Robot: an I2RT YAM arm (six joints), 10 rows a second.
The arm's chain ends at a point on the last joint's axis. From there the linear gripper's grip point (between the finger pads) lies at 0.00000 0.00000 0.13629 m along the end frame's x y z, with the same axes.
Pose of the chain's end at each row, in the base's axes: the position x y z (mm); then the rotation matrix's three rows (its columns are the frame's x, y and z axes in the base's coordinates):
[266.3 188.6 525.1], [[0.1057 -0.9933 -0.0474], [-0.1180 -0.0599 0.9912], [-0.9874 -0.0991 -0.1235]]
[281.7 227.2 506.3], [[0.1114 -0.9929 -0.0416], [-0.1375 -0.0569 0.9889], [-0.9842 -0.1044 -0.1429]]
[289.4 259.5 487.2], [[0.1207 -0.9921 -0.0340], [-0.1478 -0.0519 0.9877], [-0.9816 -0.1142 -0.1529]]
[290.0 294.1 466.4], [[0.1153 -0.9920 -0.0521], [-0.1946 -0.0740 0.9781], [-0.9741 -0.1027 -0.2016]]
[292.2 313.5 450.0], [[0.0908 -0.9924 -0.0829], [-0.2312 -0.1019 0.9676], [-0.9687 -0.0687 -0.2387]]
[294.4 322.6 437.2], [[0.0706 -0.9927 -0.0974], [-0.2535 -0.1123 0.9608], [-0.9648 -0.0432 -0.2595]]
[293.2 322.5 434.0], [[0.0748 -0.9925 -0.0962], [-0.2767 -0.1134 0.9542], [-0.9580 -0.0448 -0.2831]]
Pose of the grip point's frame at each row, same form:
[259.8 323.7 508.3], [[0.1057 -0.9933 -0.0474], [-0.1180 -0.0599 0.9912], [-0.9874 -0.0991 -0.1235]]
[276.0 362.0 486.8], [[0.1114 -0.9929 -0.0416], [-0.1375 -0.0569 0.9889], [-0.9842 -0.1044 -0.1429]]
[284.8 394.1 466.4], [[0.1207 -0.9921 -0.0340], [-0.1478 -0.0519 0.9877], [-0.9816 -0.1142 -0.1529]]
[282.9 427.4 438.9], [[0.1153 -0.9920 -0.0521], [-0.1946 -0.0740 0.9781], [-0.9741 -0.1027 -0.2016]]
[280.9 445.4 417.5], [[0.0908 -0.9924 -0.0829], [-0.2312 -0.1019 0.9676], [-0.9687 -0.0687 -0.2387]]
[281.1 453.5 401.8], [[0.0706 -0.9927 -0.0974], [-0.2535 -0.1123 0.9608], [-0.9648 -0.0432 -0.2595]]
[280.1 452.5 395.4], [[0.0748 -0.9925 -0.0962], [-0.2767 -0.1134 0.9542], [-0.9580 -0.0448 -0.2831]]

